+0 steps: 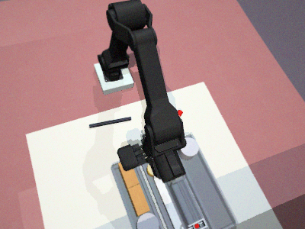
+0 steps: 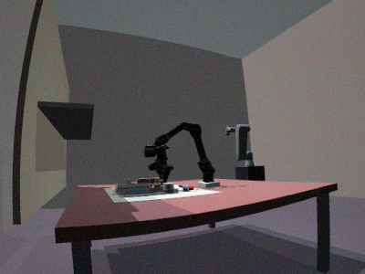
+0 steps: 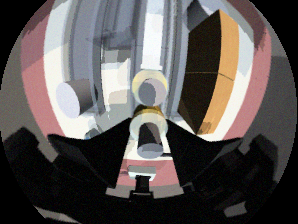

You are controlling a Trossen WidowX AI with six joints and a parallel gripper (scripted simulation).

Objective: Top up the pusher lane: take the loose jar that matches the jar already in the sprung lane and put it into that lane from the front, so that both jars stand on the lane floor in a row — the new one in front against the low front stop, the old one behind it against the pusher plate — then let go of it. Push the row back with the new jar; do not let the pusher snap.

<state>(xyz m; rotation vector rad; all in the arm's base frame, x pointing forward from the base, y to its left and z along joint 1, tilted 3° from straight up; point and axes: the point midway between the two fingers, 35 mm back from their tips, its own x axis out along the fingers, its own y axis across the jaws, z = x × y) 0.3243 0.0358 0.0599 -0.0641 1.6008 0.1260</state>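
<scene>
The grey lane rack lies 16 cm ahead of my gripper tip, 4 cm to the left of it and 3 cm below it. Also, from my gripper tip: red mark 22 cm ahead, 7 cm to the left, 2 cm above; then dark bar 15 cm behind, 9 cm to the right, 4 cm below.
</scene>
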